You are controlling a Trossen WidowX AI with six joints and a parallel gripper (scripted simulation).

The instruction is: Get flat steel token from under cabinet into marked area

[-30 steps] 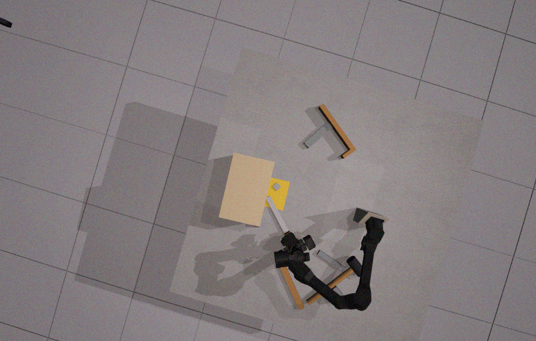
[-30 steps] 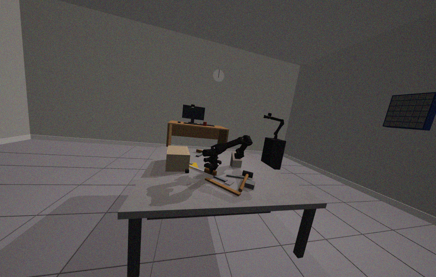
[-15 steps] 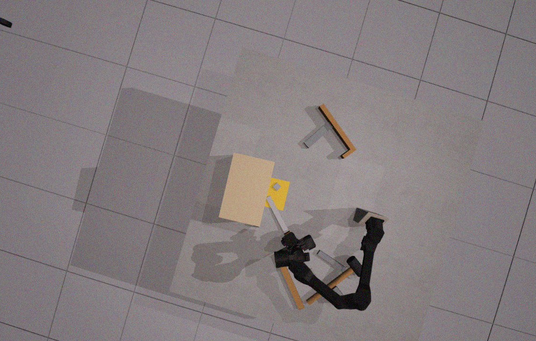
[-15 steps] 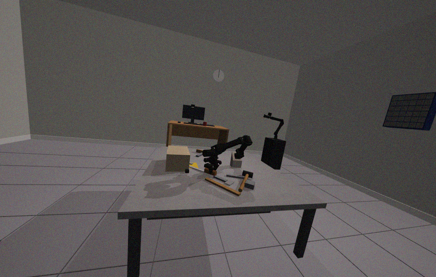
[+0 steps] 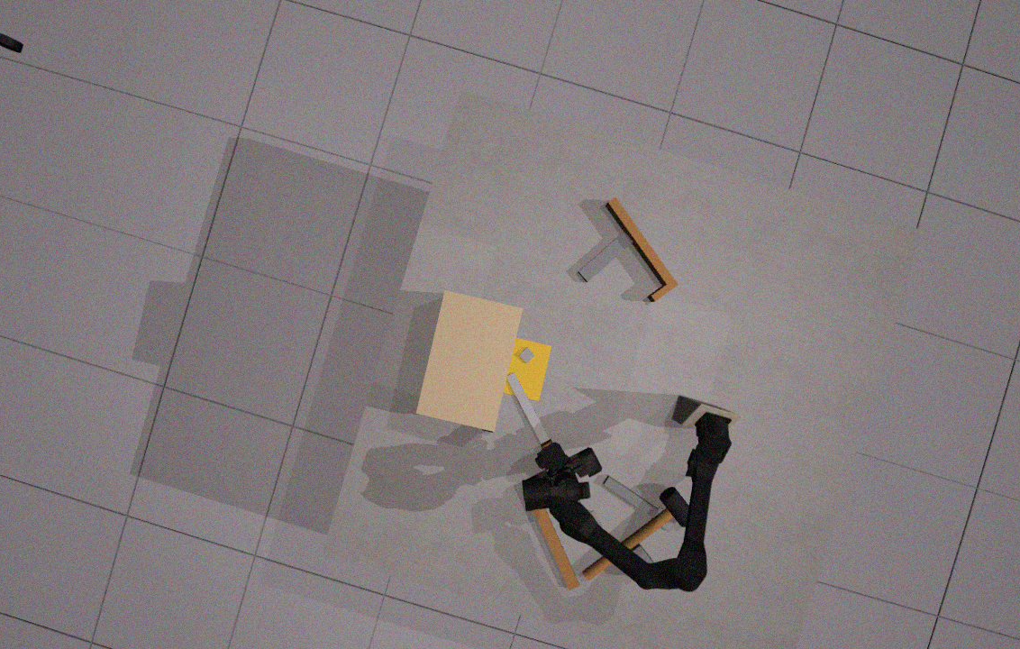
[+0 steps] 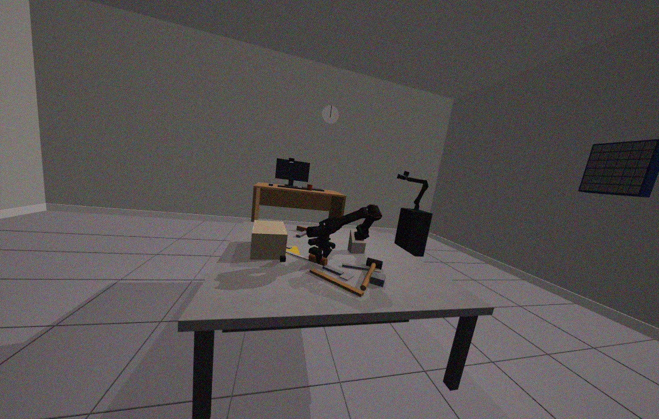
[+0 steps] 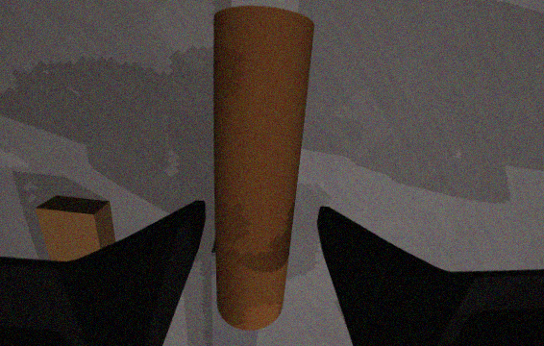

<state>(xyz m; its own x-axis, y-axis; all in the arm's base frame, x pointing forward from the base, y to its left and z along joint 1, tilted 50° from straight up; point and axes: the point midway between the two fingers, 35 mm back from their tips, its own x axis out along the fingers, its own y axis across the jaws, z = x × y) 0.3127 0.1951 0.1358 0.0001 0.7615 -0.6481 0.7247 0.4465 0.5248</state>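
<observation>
My gripper tip is now 10 cm to the right of the grey l-shaped bracket, 8 cm past it and 1 cm above it. The rest, counted from my gripper tip: grey block (26 cm behind, 19 cm to the left); wooden stick (19 cm to the left, 3 cm behind, 1 cm below); grey steel token (26 cm to the right, 16 cm ahead, 1 cm below).
</observation>
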